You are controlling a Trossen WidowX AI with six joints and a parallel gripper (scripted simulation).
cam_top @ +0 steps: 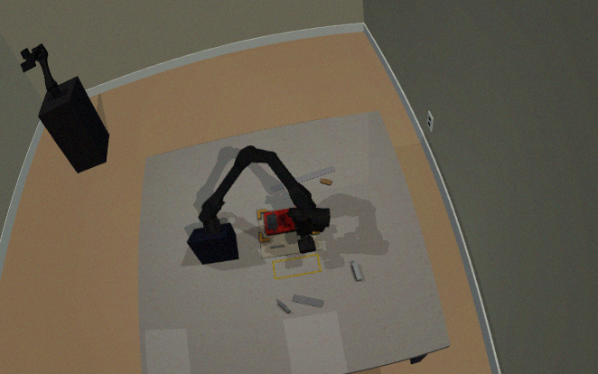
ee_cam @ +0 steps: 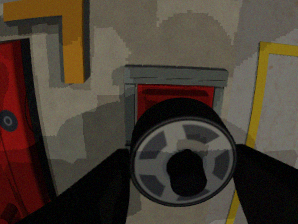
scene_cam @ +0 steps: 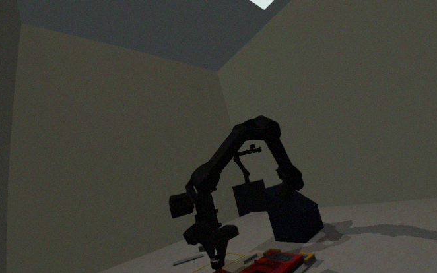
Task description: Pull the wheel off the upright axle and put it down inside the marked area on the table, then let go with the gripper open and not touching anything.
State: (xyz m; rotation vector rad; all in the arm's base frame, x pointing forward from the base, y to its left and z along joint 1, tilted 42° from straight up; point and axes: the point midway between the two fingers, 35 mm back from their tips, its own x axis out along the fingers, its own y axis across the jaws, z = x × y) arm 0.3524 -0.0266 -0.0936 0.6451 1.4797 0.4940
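My gripper tip is now right at the wheel. The rest, counted from my gripper tip: long grey strip: 8 cm ahead, 33 cm to the left, 4 cm below; grey stand: 4 cm behind, 10 cm to the left, 3 cm below; orange block: 17 cm ahead, 28 cm to the left, 4 cm below.
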